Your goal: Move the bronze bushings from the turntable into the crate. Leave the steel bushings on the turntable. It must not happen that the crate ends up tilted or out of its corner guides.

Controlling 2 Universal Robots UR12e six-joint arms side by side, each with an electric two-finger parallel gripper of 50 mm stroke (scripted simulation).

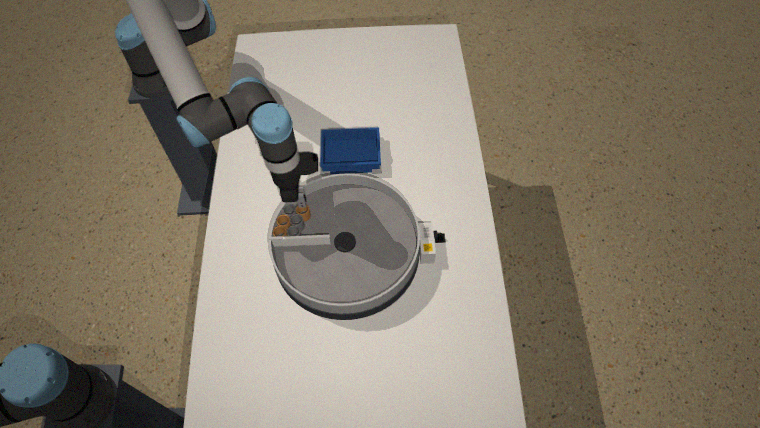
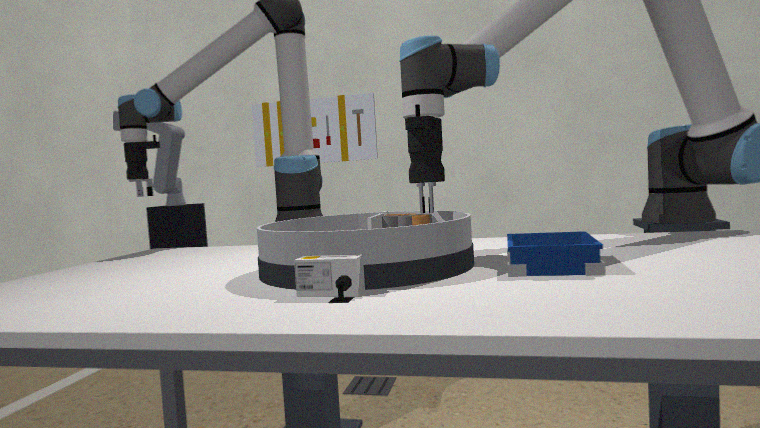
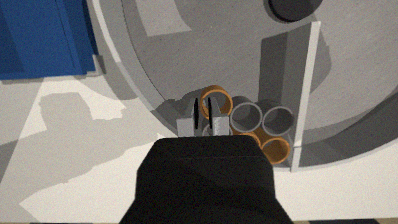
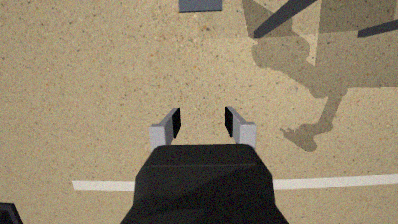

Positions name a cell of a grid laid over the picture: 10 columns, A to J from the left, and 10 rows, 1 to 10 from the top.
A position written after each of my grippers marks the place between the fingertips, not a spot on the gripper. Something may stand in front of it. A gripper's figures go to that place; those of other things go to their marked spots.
Scene:
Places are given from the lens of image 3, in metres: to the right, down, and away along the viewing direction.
my left gripper (image 3: F5): 0.01, -0.01, 0.17
bronze bushing (image 3: G7): 0.11, 0.05, 0.20

